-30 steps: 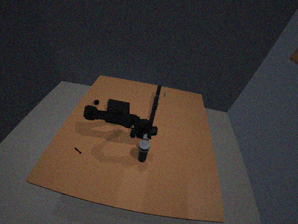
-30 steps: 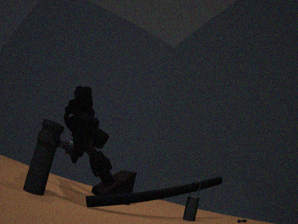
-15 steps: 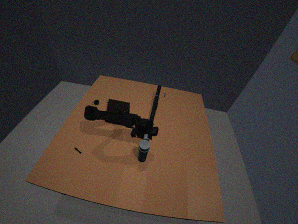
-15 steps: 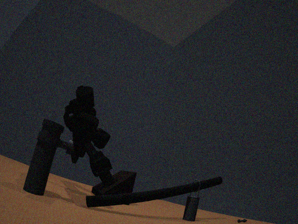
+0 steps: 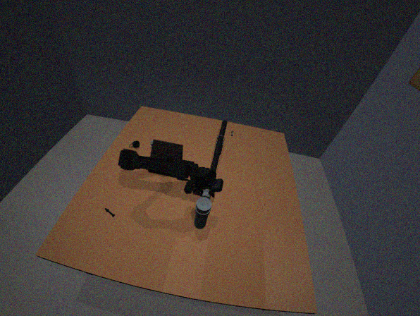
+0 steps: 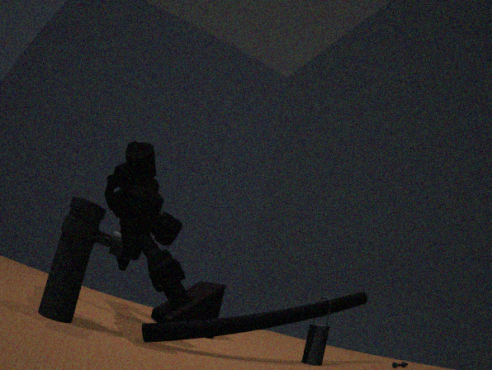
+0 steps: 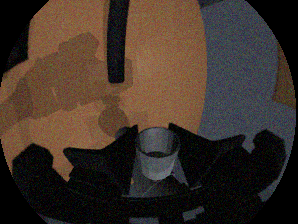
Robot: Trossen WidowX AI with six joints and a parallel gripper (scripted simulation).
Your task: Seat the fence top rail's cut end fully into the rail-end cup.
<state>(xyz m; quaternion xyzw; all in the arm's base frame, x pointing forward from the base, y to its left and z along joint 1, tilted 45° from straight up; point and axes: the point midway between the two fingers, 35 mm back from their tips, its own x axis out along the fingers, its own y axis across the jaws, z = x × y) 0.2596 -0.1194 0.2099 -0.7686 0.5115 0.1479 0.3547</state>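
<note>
Right now my gripper tip is 2 cm past the rail-end cup, 2 cm to the left of it and 3 cm below it. Also, from my gripper tip: small dark bolt 49 cm behind, 11 cm to the right, 12 cm below; small dark round part 56 cm behind, 39 cm to the left, 11 cm below; short post 4 cm ahead, 45 cm to the left, 2 cm below.
</note>
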